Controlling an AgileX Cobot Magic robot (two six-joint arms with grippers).
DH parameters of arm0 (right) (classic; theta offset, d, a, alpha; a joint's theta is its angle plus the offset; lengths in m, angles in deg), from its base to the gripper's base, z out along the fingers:
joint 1: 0 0.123 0 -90
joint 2: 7.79 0 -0.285 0
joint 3: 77.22 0 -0.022 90
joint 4: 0 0.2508 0 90
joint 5: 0 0 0.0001 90
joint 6: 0 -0.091 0 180
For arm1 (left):
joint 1: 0 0.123 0 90
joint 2: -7.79 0 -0.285 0
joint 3: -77.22 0 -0.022 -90
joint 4: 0 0.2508 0 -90
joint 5: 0 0 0.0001 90
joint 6: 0 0.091 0 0
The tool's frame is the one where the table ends.
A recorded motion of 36 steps. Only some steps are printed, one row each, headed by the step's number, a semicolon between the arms.
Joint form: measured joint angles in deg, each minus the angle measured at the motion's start. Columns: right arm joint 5, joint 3, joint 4, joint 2, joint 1, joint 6; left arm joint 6, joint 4, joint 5, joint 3, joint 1, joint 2.
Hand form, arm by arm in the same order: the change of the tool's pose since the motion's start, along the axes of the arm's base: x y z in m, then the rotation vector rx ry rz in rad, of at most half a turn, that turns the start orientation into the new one. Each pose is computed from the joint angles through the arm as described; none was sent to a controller.
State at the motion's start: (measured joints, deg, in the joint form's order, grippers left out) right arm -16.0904 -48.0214 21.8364 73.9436 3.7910 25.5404; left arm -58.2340 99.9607 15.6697 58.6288 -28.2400 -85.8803
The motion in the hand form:
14: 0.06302 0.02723 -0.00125 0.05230 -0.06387 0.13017; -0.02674 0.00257 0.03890 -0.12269 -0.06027 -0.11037
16: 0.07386 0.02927 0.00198 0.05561 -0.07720 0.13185; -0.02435 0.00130 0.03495 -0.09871 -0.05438 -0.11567
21: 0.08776 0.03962 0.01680 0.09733 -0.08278 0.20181; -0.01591 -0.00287 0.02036 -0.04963 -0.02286 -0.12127
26: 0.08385 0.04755 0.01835 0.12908 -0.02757 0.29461; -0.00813 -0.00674 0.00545 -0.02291 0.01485 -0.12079
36: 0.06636 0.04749 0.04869 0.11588 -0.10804 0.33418; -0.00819 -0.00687 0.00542 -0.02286 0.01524 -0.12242
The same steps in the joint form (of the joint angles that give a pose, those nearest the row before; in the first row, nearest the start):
14: 1.37 -11.25 30.70 13.35 2.36 31.20; -2.27 0.00 -7.73 -0.22 0.26 7.47
16: 1.37 -13.90 30.96 15.25 2.49 31.30; -1.11 0.00 -7.73 -0.22 0.26 6.76
21: -3.88 -19.86 32.19 17.67 2.81 31.82; 0.64 0.10 -7.56 -0.22 0.26 4.16
26: -10.85 -21.15 32.45 17.90 2.81 32.30; 0.99 0.22 -7.40 -0.22 0.26 1.59
36: -12.43 -21.37 32.79 13.08 2.81 33.94; 1.02 0.22 -7.49 -0.22 0.26 1.59

